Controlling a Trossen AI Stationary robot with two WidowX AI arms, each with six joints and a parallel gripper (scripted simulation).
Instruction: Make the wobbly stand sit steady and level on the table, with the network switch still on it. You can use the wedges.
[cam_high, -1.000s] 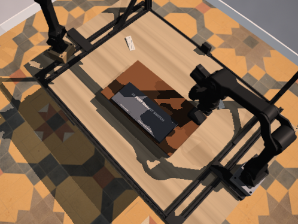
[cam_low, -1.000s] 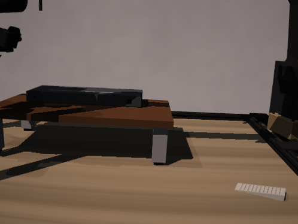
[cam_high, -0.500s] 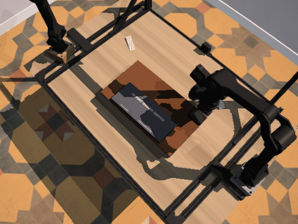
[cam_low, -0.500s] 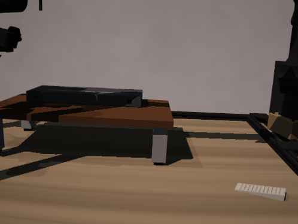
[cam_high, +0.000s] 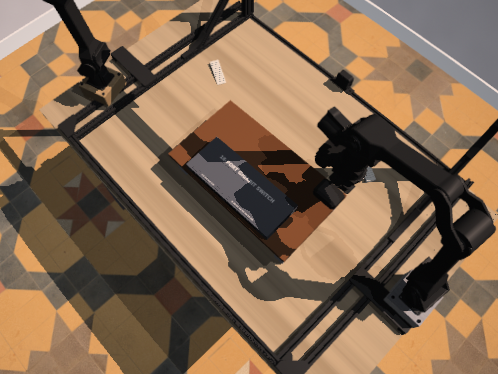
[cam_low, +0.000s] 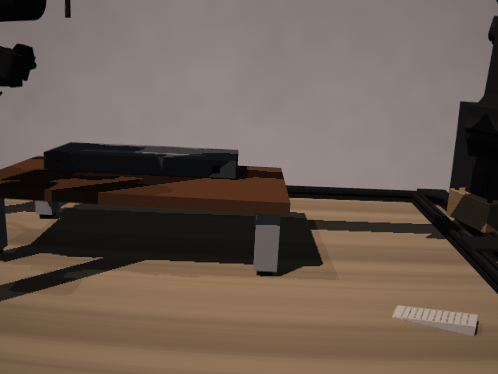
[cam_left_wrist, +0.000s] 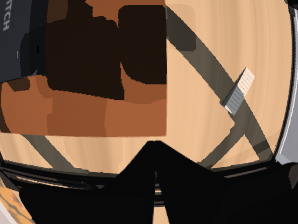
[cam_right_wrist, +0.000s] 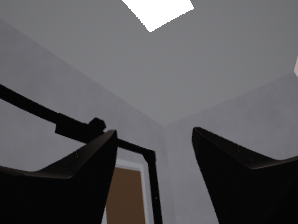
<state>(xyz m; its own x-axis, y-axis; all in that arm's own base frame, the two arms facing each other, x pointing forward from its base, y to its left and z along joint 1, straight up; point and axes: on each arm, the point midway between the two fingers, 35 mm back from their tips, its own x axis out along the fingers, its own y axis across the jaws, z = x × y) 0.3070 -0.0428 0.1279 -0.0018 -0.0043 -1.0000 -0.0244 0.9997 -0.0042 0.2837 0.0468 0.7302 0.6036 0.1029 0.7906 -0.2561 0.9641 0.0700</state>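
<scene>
The white wedge lies 790 mm below my right hand, 180 mm behind it and 30 mm to the right of it. Also, from my right hand: stand (750 mm below, 310 mm to the left, 80 mm ahead); network switch (680 mm below, 300 mm to the left, 140 mm ahead).
</scene>
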